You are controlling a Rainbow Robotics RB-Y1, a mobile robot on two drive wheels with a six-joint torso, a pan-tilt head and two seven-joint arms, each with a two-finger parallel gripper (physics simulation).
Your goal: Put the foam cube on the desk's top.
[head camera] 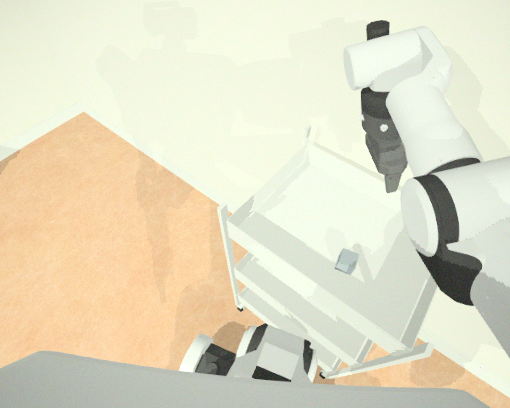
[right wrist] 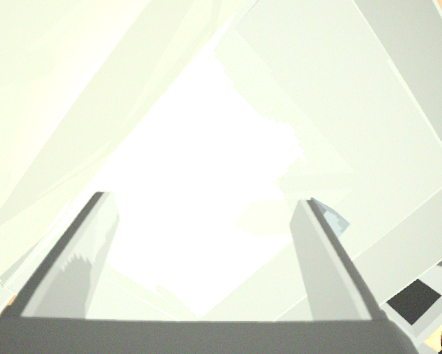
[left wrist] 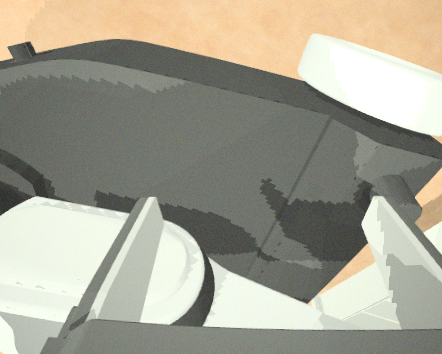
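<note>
The small blue-grey foam cube (head camera: pixel 346 261) (right wrist: pixel 336 222) lies in the top tray of a white cart (head camera: pixel 226 250) (right wrist: pixel 400 235). In the right wrist view, the finger at the picture's right hides part of it. My right gripper (head camera: pixel 392 190) (right wrist: pixel 207 209) is open and empty, above the tray and off to one side of the cube; in the head view it is up and to the right of the cube. My left gripper (left wrist: pixel 261 210) is open and empty, over parts of the robot's own body and base. I cannot make out the desk in these views.
The cart's raised tray walls surround the cube, with lower shelves underneath. A pale wall (head camera: pixel 200 100) stands behind the cart. Orange floor (head camera: pixel 90 240) lies at the left. The robot's white and dark base parts (head camera: pixel 275 357) are close to the cart's near side.
</note>
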